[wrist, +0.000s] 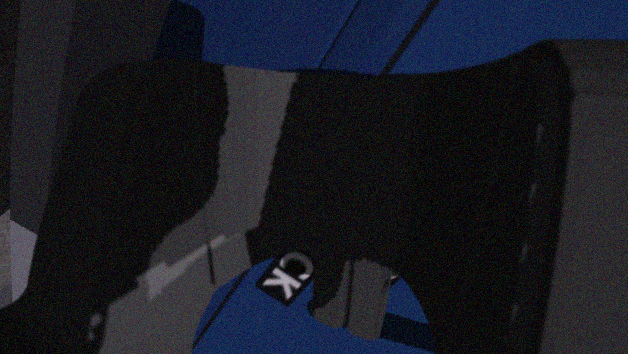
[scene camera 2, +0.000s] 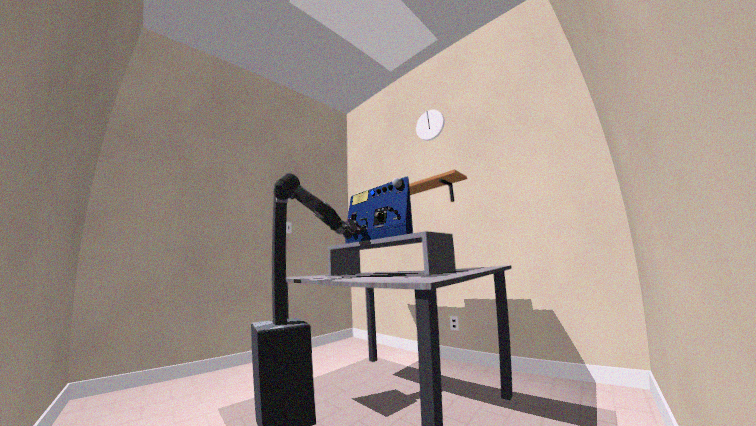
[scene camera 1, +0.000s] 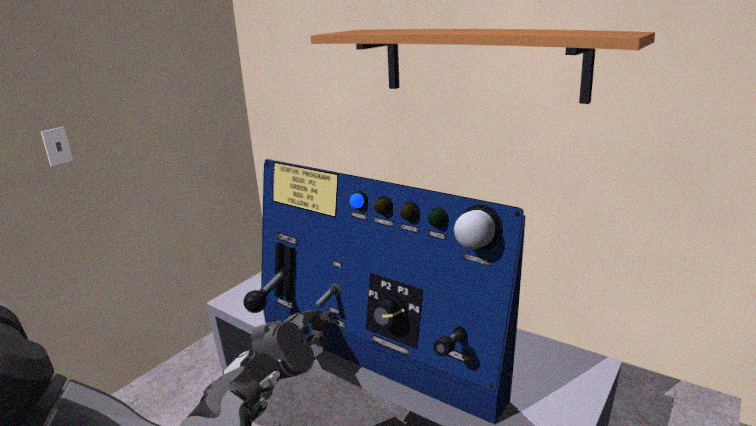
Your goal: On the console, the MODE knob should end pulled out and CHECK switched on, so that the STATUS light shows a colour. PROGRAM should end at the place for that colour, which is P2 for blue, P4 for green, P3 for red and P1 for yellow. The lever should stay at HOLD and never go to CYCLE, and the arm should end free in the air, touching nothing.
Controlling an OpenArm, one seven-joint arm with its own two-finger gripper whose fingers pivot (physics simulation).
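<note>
My gripper (scene camera 1: 334,318) (scene camera 2: 365,232) (wrist: 366,205) is shut and empty, close to the panel just below the CHECK toggle (scene camera 1: 327,295); I cannot tell if they touch. The toggle tilts down, away from ON. Part of the CHECK label (wrist: 286,281) shows beside the fingertips in the wrist view. The PROGRAM knob (scene camera 1: 381,315) has its yellow pointer towards P4. The MODE knob (scene camera 1: 444,345) stands out from the panel on a shaft. The large dome light (scene camera 1: 474,229), seemingly STATUS, is plain white. The lever (scene camera 1: 254,300) has its ball low, at the HOLD end.
The blue console (scene camera 1: 433,275) (scene camera 2: 391,224) stands on a grey riser (scene camera 1: 560,365) (scene camera 2: 439,254) on the table (scene camera 2: 476,275). A small lamp (scene camera 1: 357,201) glows blue; three others beside it are dark. A yellow card (scene camera 1: 305,189) lists the colours. A wooden shelf (scene camera 1: 481,38) (scene camera 2: 439,181) hangs above.
</note>
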